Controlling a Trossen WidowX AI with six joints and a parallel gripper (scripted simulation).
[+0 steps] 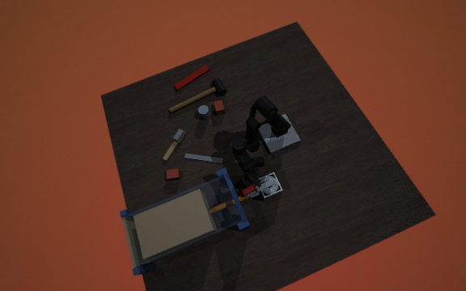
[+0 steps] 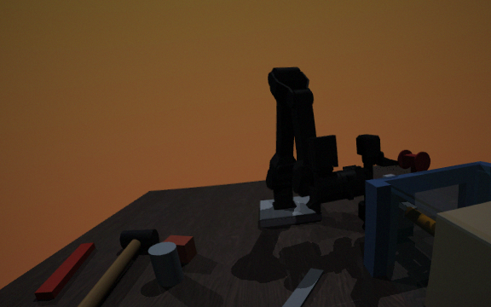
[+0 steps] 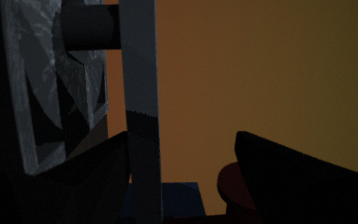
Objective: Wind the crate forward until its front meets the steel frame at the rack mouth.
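The winch handle is 1 cm ahead of my gripper tip and 1 cm below it. From my gripper tip the other things lie so: red knob (5 cm ahead, 2 cm above); blue steel frame (11 cm ahead, 1 cm to the right, 3 cm below); winch (6 cm behind, 1 cm to the right, 10 cm below).
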